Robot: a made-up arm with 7 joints.
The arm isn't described. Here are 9 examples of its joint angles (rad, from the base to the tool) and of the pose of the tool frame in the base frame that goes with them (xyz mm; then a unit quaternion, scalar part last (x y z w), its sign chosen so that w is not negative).
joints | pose
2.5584 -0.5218 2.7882 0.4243 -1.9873 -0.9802 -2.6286 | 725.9 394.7 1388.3 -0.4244 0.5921 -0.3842 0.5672
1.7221 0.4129 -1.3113 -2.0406 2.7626 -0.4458 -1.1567 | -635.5 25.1 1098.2 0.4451 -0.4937 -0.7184 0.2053
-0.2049 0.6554 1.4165 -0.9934 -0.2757 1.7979 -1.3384 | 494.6 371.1 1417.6 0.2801 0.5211 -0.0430 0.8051
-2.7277 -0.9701 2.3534 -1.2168 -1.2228 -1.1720 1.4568 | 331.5 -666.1 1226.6 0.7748 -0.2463 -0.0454 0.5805
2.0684 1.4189 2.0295 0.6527 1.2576 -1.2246 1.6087 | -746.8 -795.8 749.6 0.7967 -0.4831 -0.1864 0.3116
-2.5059 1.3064 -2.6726 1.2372 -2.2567 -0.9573 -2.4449 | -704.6 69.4 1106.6 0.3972 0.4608 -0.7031 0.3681
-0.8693 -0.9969 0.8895 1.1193 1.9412 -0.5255 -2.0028 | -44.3 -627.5 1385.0 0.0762 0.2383 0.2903 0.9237
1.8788 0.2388 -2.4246 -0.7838 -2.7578 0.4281 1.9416 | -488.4 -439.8 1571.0 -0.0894 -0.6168 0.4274 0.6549
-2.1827 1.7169 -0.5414 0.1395 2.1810 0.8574 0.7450 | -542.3 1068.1 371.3 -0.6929 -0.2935 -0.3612 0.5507
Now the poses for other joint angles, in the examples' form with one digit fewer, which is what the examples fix.
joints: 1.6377 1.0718 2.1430 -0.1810 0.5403 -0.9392 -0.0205
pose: 85 -1078 1037 0.612 -0.597 0.487 0.177
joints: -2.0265 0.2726 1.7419 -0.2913 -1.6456 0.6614 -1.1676
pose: -318 293 1740 -0.312 0.364 0.876 0.052
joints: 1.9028 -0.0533 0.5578 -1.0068 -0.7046 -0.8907 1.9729
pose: 246 559 1446 0.208 0.752 0.624 0.053
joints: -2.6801 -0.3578 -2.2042 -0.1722 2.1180 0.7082 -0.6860
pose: 214 -17 1806 0.164 -0.153 -0.957 0.182
